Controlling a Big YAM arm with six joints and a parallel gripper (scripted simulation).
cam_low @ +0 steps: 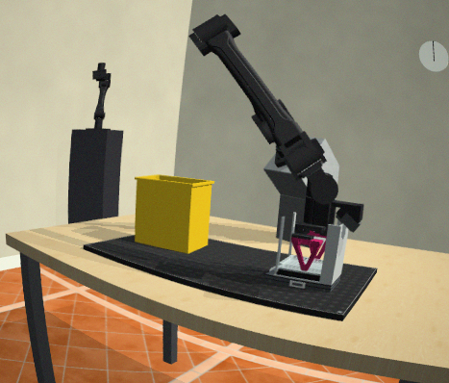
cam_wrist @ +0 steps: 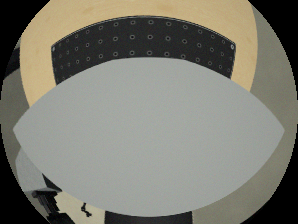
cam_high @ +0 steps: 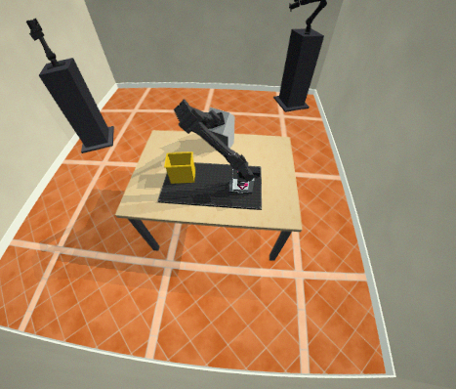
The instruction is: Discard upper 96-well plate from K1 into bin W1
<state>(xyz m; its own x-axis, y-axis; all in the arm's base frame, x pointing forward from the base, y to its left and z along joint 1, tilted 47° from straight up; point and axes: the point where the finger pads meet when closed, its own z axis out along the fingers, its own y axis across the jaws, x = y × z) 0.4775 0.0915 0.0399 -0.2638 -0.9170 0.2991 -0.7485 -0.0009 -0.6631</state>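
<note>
The dark plate is 20 mm below my hand. The rest, counted from my hand: grey back wall (60 mm to the left, 40 mm above, 20 mm ahead); then yellow plastics bin W1 (370 mm to the right, 220 mm behind, 40 mm above); then white 96-well plate (10 mm below).
</note>
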